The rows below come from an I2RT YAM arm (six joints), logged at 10 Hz.
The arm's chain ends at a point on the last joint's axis. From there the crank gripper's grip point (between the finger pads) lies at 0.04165 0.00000 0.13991 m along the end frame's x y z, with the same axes.
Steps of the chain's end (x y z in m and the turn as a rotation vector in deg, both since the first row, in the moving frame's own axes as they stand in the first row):
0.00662, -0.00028, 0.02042, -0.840, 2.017, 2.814
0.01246, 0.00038, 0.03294, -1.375, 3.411, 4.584
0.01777, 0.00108, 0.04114, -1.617, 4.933, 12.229
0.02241, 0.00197, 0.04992, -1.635, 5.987, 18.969
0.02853, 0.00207, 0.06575, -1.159, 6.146, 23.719
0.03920, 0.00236, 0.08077, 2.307, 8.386, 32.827
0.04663, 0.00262, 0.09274, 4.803, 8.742, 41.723
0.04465, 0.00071, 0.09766, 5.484, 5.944, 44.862
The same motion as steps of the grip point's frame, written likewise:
0.01142, 0.00392, 0.01884, -0.840, 2.017, 2.814
0.02043, 0.00736, 0.03014, -1.375, 3.411, 4.584
0.02819, 0.01503, 0.03689, -1.617, 4.933, 12.229
0.03360, 0.02173, 0.04465, -1.635, 5.987, 18.969
0.03876, 0.02455, 0.06042, -1.159, 6.146, 23.719
0.05300, 0.02536, 0.07393, 2.307, 8.386, 32.827
0.05911, 0.02720, 0.08615, 4.803, 8.742, 41.723
0.05033, 0.02355, 0.09394, 5.484, 5.944, 44.862

